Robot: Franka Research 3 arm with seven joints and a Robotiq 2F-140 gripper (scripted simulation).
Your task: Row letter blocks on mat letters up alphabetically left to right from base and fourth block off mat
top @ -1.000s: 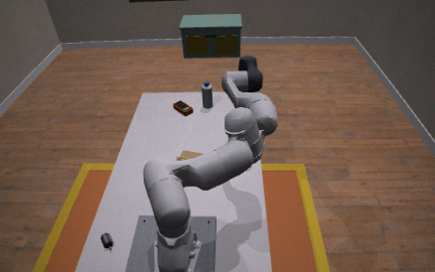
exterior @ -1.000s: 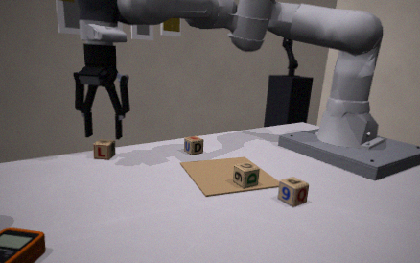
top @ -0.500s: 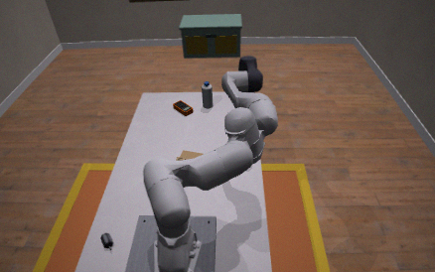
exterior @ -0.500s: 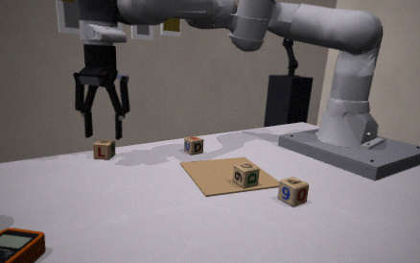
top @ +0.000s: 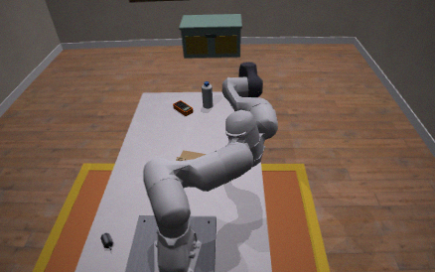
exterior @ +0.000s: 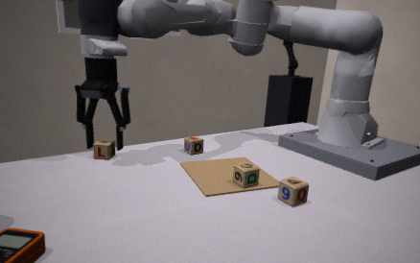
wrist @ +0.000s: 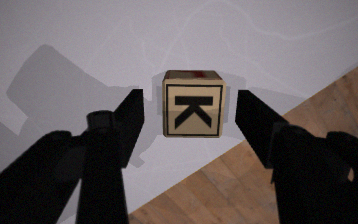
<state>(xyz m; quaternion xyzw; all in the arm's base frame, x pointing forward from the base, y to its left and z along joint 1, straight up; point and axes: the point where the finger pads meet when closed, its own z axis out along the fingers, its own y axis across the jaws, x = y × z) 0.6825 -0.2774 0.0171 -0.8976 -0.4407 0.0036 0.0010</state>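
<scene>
Now: hand 26 cm to the right of the tan mat, 23 cm past it and 5 cm above it. From my hand the other things lie so: small dark object 67 cm behind, 57 cm to the left, 4 cm below; then block 24 cm behind, 7 cm to the left, 3 cm below; then grey can 30 cm ahead, 23 cm to the left, 3 cm above.
</scene>
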